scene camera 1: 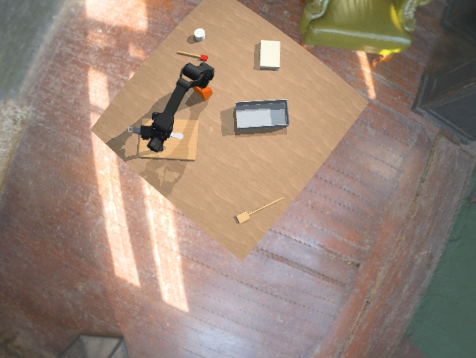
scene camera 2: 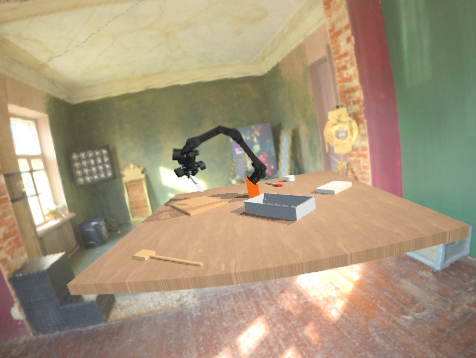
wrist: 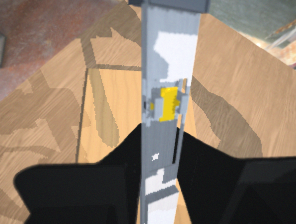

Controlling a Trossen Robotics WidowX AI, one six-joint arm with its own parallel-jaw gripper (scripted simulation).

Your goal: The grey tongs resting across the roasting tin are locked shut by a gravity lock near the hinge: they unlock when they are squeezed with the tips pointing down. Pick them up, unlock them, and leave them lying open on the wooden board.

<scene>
One and the same spot on a grey roasting tin: (scene camera 2: 292,207) is (scene camera 1: 287,124).
</scene>
